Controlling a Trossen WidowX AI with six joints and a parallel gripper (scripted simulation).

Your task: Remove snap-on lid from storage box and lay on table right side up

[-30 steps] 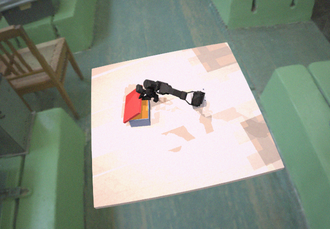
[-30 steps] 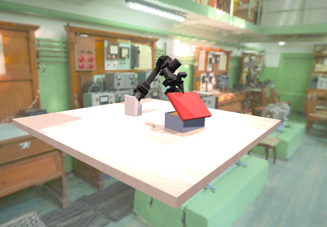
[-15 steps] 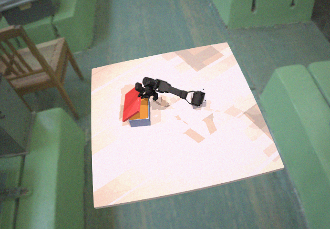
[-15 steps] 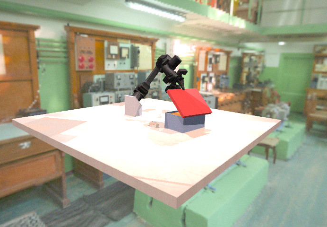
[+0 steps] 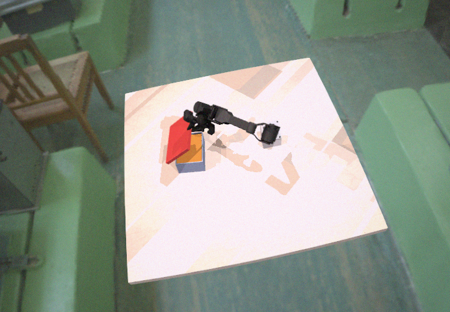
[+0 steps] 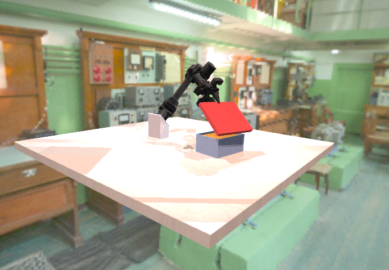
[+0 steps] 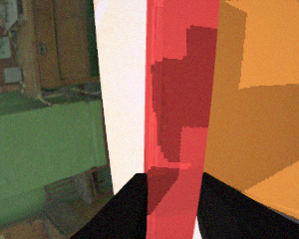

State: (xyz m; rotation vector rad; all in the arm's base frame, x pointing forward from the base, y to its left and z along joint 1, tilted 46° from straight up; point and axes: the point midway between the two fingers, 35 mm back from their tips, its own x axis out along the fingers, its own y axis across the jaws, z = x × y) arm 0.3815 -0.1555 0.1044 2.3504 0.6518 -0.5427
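The flat red lid is 6 cm ahead of my gripper tip, 2 cm to the right of it and 5 cm below it. Also, from my gripper tip: grey-blue storage box: 3 cm ahead, 19 cm below.
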